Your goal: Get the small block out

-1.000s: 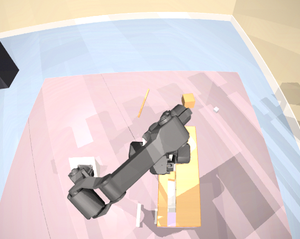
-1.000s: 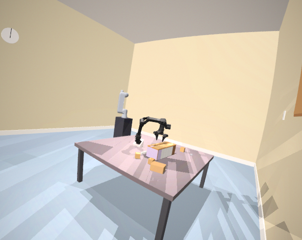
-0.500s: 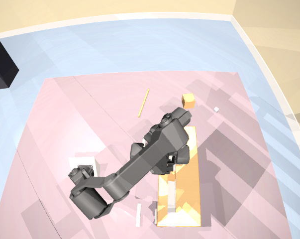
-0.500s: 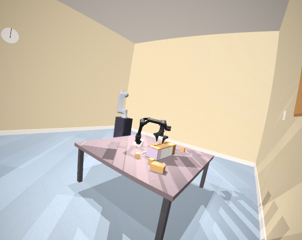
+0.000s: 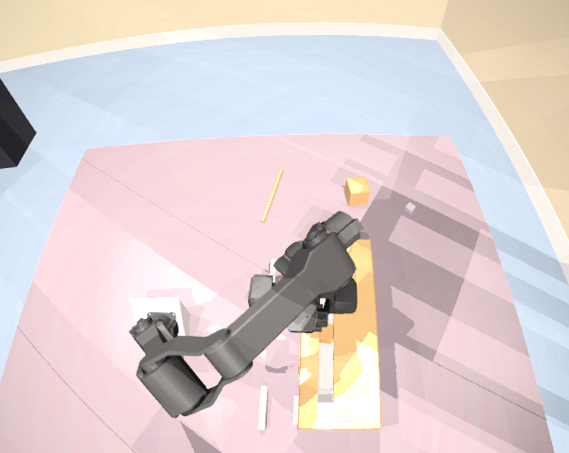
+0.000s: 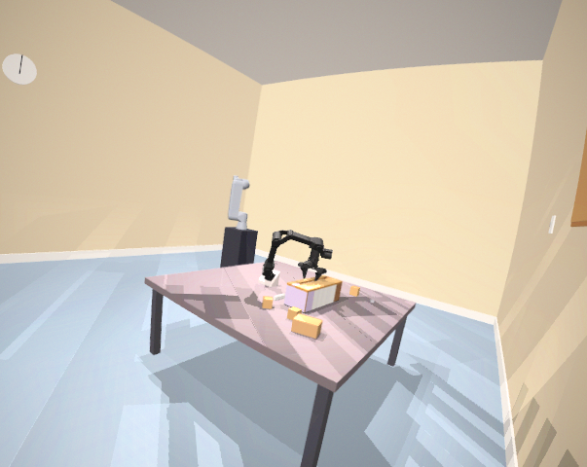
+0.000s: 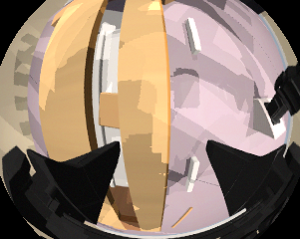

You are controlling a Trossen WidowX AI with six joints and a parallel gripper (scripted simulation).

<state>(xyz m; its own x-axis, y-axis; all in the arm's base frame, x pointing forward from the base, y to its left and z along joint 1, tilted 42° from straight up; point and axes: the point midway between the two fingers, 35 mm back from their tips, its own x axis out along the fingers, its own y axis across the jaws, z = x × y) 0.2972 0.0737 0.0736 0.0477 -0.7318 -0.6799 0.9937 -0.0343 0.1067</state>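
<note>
Now: gripper tip 40 mm to the left of the orange block, 40 mm short of it and 20 mm above it. Also, from my gripper tip: thin wooden stick: 390 mm to the left, 110 mm below, 60 mm behind.
</note>
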